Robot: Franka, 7 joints.
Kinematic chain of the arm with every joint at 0, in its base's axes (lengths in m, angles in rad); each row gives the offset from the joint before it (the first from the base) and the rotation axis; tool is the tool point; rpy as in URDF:
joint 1: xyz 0 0 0.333 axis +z
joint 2: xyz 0 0 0 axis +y
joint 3: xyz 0 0 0.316 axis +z
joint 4: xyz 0.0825 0 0 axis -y
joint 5: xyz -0.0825 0 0.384 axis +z
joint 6: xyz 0 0 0 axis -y
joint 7: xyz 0.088 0 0 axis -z
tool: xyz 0 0 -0.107 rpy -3.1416 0 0
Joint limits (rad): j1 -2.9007..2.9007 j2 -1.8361..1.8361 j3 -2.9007..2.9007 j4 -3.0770..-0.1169 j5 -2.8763..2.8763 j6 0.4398..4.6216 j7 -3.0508..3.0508
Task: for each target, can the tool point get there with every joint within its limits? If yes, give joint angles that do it. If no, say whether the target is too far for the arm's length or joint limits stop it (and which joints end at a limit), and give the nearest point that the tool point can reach.
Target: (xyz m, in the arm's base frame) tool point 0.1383 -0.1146 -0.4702
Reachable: no: joint limits stop it (at a limit: joint 2) | nearest point 0.1528 -0.1266 -0.3539 | short by 0.118 m
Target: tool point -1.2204 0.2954 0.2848
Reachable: no: too far | nearest point -0.8332 0.2017 0.3001 | short by 0.399 m
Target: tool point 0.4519 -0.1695 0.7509
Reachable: yes | joints -2.0901 -0.6298 1.4297 -1.4442 2.1070 3.7599 -1.6090
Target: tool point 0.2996 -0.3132 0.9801
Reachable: yes | joints 1.6082 0.0845 -2.2735 -1.0949 1.4648 3.2898 -2.1046
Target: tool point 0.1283 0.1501 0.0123
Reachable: yes | joints 1.6996 0.7608 -0.3566 -2.8153 -2.2774 2.1982 1.9318
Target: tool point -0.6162 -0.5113 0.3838
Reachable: yes | joints 1.2322 -1.4236 1.4880 -0.8214 -1.9240 3.1597 -1.2578
